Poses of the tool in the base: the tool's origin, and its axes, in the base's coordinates. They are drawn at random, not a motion.
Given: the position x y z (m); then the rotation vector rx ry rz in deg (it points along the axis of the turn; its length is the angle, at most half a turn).
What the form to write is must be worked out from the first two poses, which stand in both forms.
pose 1, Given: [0.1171 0.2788 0.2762 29.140 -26.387 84.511]
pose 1, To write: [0.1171 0.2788 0.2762 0.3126 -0.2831 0.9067 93.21]
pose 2, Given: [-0.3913 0.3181 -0.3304 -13.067 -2.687 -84.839]
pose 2, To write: [-0.3913 0.3181 -0.3304 -0.1522 -0.0313 -0.9879 85.88]
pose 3, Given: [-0.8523 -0.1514 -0.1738 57.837 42.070 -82.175]
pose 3, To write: [-0.8523 -0.1514 -0.1738 0.5309 0.3862 -0.7543 108.94]
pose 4, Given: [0.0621 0.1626 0.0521 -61.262 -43.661 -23.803]
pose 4, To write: [0.0621 0.1626 0.0521 -0.7764 -0.5533 -0.3017 78.90]
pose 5, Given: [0.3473 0.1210 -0.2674 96.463 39.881 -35.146]
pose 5, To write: [0.3473 0.1210 -0.2674 0.8758 0.3621 -0.3191 110.14]
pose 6, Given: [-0.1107 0.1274 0.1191 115.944 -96.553 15.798]
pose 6, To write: [-0.1107 0.1274 0.1191 0.7643 -0.6364 0.1041 151.71]
